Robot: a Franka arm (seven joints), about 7 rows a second.
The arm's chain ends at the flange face. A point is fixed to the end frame.
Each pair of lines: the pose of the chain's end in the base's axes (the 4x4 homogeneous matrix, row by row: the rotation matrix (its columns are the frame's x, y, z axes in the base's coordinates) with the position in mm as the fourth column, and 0 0 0 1 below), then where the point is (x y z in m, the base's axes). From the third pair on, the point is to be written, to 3 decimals.
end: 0.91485 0.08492 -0.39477 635.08; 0.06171 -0.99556 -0.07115 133.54; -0.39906 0.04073 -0.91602 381.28; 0 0 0 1
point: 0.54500 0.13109 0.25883
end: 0.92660 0.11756 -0.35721 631.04; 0.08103 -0.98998 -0.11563 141.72; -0.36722 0.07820 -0.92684 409.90; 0 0 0 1
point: 0.54578 0.13199 0.28440
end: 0.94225 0.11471 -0.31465 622.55; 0.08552 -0.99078 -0.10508 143.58; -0.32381 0.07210 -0.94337 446.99; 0 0 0 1
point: 0.543 0.135 0.318
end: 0.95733 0.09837 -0.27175 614.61; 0.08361 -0.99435 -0.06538 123.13; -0.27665 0.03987 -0.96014 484.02; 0 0 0 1
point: 0.541 0.121 0.351
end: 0.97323 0.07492 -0.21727 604.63; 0.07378 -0.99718 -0.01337 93.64; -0.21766 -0.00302 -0.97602 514.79; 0 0 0 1
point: 0.539 0.099 0.378
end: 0.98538 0.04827 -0.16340 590.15; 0.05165 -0.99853 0.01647 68.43; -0.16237 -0.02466 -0.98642 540.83; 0 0 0 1
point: 0.532 0.079 0.401
